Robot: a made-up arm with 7 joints. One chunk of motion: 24 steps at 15 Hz.
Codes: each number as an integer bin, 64 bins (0 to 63) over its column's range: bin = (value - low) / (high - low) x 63, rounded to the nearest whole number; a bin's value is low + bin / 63 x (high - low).
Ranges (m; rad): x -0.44..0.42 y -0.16..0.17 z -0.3..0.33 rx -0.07..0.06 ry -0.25..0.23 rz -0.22..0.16
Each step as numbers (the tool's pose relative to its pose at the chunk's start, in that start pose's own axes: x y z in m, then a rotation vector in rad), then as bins.
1 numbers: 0.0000 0.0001 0.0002 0.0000 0.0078 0.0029
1 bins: 32 31 30 34 34 37
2 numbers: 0.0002 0.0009 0.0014 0.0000 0.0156 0.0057
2 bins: 32 31 30 34 35 37
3 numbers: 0.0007 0.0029 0.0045 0.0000 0.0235 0.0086
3 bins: 32 31 30 34 36 38
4 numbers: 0.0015 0.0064 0.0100 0.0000 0.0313 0.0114
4 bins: 32 32 31 34 37 38
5 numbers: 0.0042 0.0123 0.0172 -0.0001 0.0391 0.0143
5 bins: 33 33 32 34 38 39
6 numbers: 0.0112 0.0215 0.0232 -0.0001 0.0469 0.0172
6 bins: 33 35 32 34 39 39
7 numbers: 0.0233 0.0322 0.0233 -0.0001 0.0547 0.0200
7 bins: 34 37 32 34 40 40
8 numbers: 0.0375 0.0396 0.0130 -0.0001 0.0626 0.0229
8 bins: 35 38 31 34 41 40
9 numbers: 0.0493 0.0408 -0.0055 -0.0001 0.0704 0.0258
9 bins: 36 38 29 34 42 41
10 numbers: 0.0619 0.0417 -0.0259 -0.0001 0.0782 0.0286
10 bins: 37 39 27 34 43 41
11 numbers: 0.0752 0.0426 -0.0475 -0.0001 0.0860 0.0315
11 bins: 38 39 25 34 44 42
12 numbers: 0.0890 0.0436 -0.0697 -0.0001 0.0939 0.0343
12 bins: 39 39 23 34 45 42
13 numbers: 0.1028 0.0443 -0.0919 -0.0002 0.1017 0.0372
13 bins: 40 39 21 34 46 43
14 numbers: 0.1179 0.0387 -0.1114 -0.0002 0.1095 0.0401
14 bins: 41 38 19 34 47 43
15 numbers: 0.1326 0.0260 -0.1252 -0.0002 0.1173 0.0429
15 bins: 42 36 17 34 48 44
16 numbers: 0.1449 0.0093 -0.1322 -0.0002 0.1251 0.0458
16 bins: 43 32 17 34 49 44
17 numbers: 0.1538 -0.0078 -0.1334 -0.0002 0.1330 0.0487
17 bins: 43 29 17 34 50 45
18 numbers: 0.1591 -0.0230 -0.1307 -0.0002 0.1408 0.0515
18 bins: 44 26 17 34 51 45
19 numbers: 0.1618 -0.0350 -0.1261 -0.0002 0.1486 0.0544
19 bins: 44 24 17 34 52 45
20 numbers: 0.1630 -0.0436 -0.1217 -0.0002 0.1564 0.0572
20 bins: 44 22 18 34 53 46
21 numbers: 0.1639 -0.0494 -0.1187 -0.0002 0.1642 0.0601
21 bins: 44 21 18 34 54 46
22 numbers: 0.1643 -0.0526 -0.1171 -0.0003 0.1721 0.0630
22 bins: 44 21 18 34 55 47
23 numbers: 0.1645 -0.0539 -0.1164 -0.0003 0.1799 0.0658
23 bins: 44 20 18 34 56 47
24 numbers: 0.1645 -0.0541 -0.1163 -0.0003 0.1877 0.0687
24 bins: 44 20 18 34 57 48
